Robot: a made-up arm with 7 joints. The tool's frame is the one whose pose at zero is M. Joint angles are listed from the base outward.
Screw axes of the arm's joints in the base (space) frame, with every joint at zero. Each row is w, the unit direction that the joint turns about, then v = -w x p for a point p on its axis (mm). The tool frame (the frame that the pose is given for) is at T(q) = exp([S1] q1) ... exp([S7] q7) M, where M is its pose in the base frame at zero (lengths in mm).
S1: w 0 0 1 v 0.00 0.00 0.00
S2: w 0 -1 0 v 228.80 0.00 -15.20
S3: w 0 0 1 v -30.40 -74.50 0.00
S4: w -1 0 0 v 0.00 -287.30 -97.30
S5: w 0 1 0 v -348.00 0.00 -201.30
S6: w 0 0 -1 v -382.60 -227.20 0.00
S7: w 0 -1 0 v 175.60 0.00 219.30
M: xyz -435.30 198.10 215.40 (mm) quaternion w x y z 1 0 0 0
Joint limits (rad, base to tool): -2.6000..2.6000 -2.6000..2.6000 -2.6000..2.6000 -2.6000..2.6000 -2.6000..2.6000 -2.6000..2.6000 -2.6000..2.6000
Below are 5 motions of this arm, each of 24 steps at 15 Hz.
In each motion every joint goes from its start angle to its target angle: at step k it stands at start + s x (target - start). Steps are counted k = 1, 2, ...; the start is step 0. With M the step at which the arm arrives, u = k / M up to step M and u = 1 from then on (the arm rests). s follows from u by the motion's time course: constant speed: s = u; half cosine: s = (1 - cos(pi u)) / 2; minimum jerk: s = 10 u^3 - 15 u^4 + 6 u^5.
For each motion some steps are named. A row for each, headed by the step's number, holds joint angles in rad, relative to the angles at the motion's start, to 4 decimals.
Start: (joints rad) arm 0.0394 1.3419 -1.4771 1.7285 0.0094 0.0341 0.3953
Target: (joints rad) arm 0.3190 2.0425 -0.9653 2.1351 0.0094 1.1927 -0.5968
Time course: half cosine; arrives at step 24
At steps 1, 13, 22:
1: 0.0012 0.0030 0.0022 0.0017 0.0000 0.0050 -0.0042
13: 0.1580 0.3960 0.2893 0.2298 0.0000 0.6549 -0.5608
22: 0.2748 0.6887 0.5031 0.3997 0.0000 1.1389 -0.9752

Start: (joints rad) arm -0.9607 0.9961 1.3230 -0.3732 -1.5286 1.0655 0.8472
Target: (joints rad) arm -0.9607 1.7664 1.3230 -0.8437 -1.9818 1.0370 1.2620
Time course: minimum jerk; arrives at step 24
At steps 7, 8, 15, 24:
7: 0.0000 0.1173 0.0000 -0.0716 -0.0690 -0.0043 0.0631
8: 0.0000 0.1617 0.0000 -0.0987 -0.0951 -0.0060 0.0871
15: 0.0000 0.5583 0.0000 -0.3410 -0.3285 -0.0207 0.3006
24: 0.0000 0.7703 0.0000 -0.4705 -0.4532 -0.0285 0.4148

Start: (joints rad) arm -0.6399 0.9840 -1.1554 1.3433 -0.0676 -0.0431 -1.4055
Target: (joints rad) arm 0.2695 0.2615 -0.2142 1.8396 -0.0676 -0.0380 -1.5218
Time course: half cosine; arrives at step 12
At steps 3, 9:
3: 0.1332 -0.1058 0.1378 0.0727 0.0000 0.0007 -0.0170
9: 0.7762 -0.6167 0.8034 0.4236 0.0000 0.0044 -0.0993

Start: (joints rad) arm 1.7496 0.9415 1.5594 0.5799 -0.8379 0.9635 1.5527
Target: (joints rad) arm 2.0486 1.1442 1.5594 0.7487 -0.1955 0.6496 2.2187
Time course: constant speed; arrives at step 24
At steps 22, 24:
22: 0.2741 0.1858 0.0000 0.1547 0.5889 -0.2877 0.6105
24: 0.2990 0.2027 0.0000 0.1688 0.6424 -0.3139 0.6660

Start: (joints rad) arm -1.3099 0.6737 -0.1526 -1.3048 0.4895 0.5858 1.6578
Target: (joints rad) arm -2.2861 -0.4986 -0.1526 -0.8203 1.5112 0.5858 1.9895
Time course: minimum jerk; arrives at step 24
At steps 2, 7, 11, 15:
2: -0.0050 -0.0060 0.0000 0.0025 0.0052 0.0000 0.0017
7: -0.1486 -0.1785 0.0000 0.0738 0.1555 0.0000 0.0505
11: -0.4122 -0.4950 0.0000 0.2046 0.4314 0.0000 0.1401
15: -0.7075 -0.8497 0.0000 0.3512 0.7405 0.0000 0.2404

